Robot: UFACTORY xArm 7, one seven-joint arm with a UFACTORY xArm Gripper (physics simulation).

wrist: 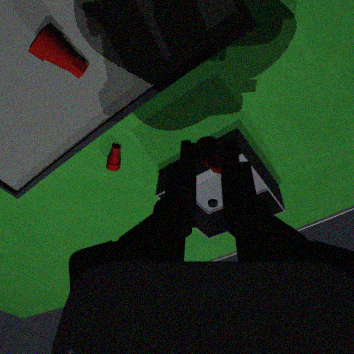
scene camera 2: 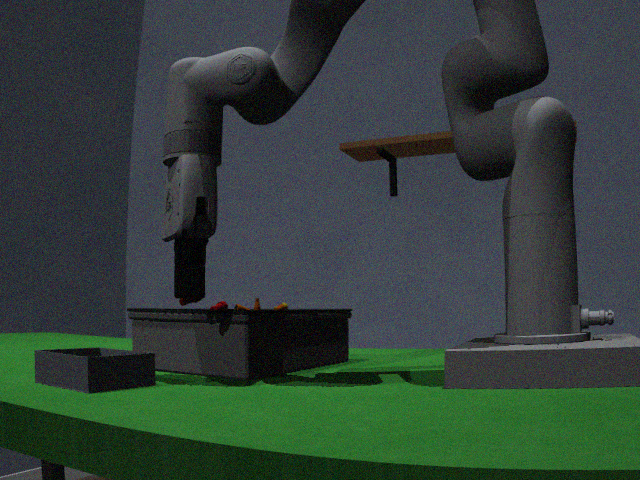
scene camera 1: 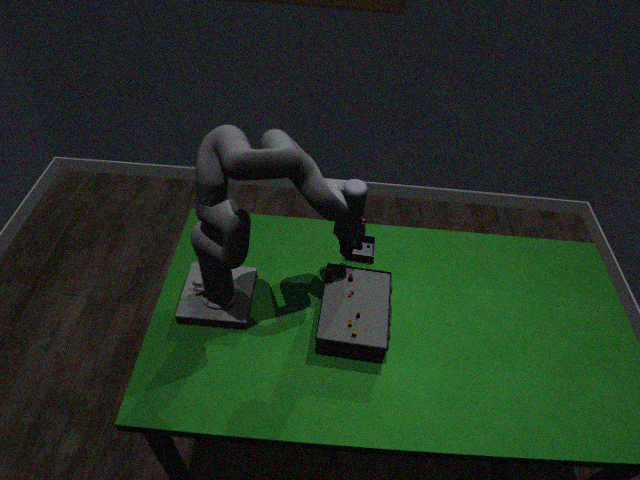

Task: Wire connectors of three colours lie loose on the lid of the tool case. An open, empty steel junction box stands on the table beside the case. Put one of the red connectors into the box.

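Seen in the pictures: gripper, between the fingertips: [wrist: 208, 158] [scene camera 2: 189, 298] [scene camera 1: 345, 253]; arm's base, origin of its link: [scene camera 2: 542, 340] [scene camera 1: 220, 293].
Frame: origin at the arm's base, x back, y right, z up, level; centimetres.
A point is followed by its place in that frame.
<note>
My gripper [scene camera 1: 345, 255] {z 6.0, x -39.6, y -19.4 cm} [scene camera 2: 189, 298] {z 6.0, x -39.6, y -19.4 cm} [wrist: 208, 158] {z 6.0, x -39.6, y -19.4 cm} is shut on a red connector [scene camera 2: 189, 301] {z 5.6, x -39.1, y -20.0 cm} [wrist: 216, 169] {z 6.1, x -39.6, y -20.3 cm}, pointing down. In the wrist view it overlaps the steel junction box [scene camera 1: 362, 259] {z -2.8, x -46.2, y -25.2 cm} [scene camera 2: 62, 370] {z -2.3, x -44.8, y -35.4 cm} [wrist: 263, 162] {z -4.2, x -40.1, y -31.1 cm}; in scene camera 2 its tips are higher than the box walls. The fingers hide part of the box in the wrist view. A second red connector [scene camera 1: 350, 277] {z 5.5, x -42.0, y -9.3 cm} [scene camera 2: 219, 305] {z 5.1, x -41.6, y -10.4 cm} [wrist: 59, 51] {z 5.2, x -41.6, y -10.1 cm} lies on the lid near the case's box-side end. A third red connector [wrist: 114, 157] {z -3.2, x -51.9, y -20.2 cm} is on the table between case and box.
The tool case [scene camera 1: 330, 320] {z 4.1, x -37.0, y 7.6 cm} [scene camera 2: 299, 341] {z 0.0, x -33.8, y -1.8 cm} [wrist: 30, 125] {z 4.1, x -48.0, y -11.5 cm} stands beside the box. Its lid bears orange connectors [scene camera 1: 351, 293] {z 4.8, x -42.8, y -3.3 cm} [scene camera 1: 349, 323] {z 5.3, x -42.9, y 8.5 cm} [scene camera 2: 256, 303] {z 5.5, x -45.3, y 4.5 cm}, a darker one [scene camera 1: 357, 315] {z 5.3, x -45.1, y 5.3 cm} and a yellow connector [scene camera 1: 354, 332] [scene camera 2: 281, 306]. The arm's base [scene camera 1: 188, 304] {z 0.0, x 9.0, y 5.7 cm} [scene camera 2: 537, 369] {z -2.2, x 0.7, y -12.5 cm} stands to one side.
</note>
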